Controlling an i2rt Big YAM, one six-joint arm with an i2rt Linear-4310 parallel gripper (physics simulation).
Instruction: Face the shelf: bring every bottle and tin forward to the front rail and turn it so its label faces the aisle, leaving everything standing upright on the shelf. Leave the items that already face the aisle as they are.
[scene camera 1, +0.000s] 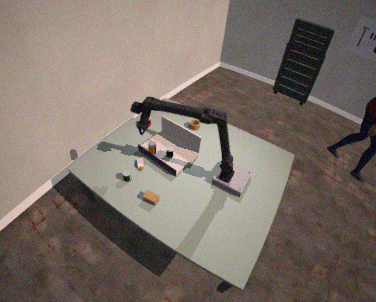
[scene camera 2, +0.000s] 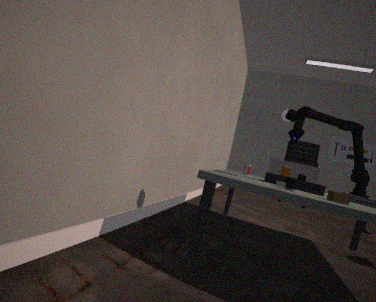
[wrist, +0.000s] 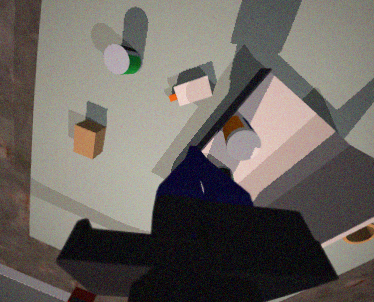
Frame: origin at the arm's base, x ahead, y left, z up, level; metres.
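Seen in the pictures: gripper, fingertip midpoint: (scene camera 1: 141, 134) (scene camera 2: 292, 144) (wrist: 192, 151); arm's base, link origin: (scene camera 1: 226, 175) (scene camera 2: 358, 195).
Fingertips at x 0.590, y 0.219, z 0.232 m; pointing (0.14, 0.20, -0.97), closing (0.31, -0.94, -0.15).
Pixels of each thing's top centre, then the offset from my fingertips to it. Level surfaces: height alone.
- orange bottle with a grey cap, top centre: (wrist: 243, 146) (scene camera 1: 151, 142) (scene camera 2: 287, 165) 0.009 m back, 0.097 m right, 0.138 m down
- dark front rail, top centre: (wrist: 205, 145) (scene camera 2: 295, 178) (scene camera 1: 155, 156) 0.076 m back, 0.057 m right, 0.218 m down
- black tin with a pale lid, top centre: (scene camera 1: 169, 149) (scene camera 2: 302, 174) 0.139 m back, 0.149 m right, 0.177 m down
- table, surface height: 0.285 m down
- green-labelled tin, top centre: (wrist: 116, 59) (scene camera 1: 126, 173) 0.008 m back, 0.195 m left, 0.215 m down
- brown box, top centre: (wrist: 84, 142) (scene camera 2: 339, 192) (scene camera 1: 150, 195) 0.255 m back, 0.230 m left, 0.235 m down
- tan ring, top centre: (wrist: 360, 234) (scene camera 1: 195, 122) 0.087 m back, 0.621 m right, 0.235 m down
- red can, top centre: (scene camera 2: 247, 164) 0.272 m ahead, 0.372 m right, 0.189 m down
My gripper (scene camera 1: 141, 131) (scene camera 2: 294, 139) (wrist: 192, 151) is shut and empty. It hangs high above the left end of the small shelf (scene camera 1: 182, 136) (wrist: 290, 105). An orange bottle with a grey cap (scene camera 1: 152, 147) (scene camera 2: 285, 171) (wrist: 240, 136) stands on the shelf close behind the dark front rail (scene camera 1: 157, 160) (wrist: 243, 96). A black tin with a pale lid (scene camera 1: 169, 152) (scene camera 2: 302, 177) stands further right on the shelf, set back from the rail. In the wrist view my fingers hide the tin. I cannot read which way the labels face.
On the table (scene camera 1: 223, 233) in front of the shelf lie a white carton with an orange end (scene camera 1: 140, 163) (wrist: 192, 90), a green-labelled tin (scene camera 1: 126, 175) (wrist: 121, 59) and a brown box (scene camera 1: 151, 198) (wrist: 88, 138). A tan ring (scene camera 1: 194, 124) and a red can (scene camera 2: 249, 169) stand behind the shelf.
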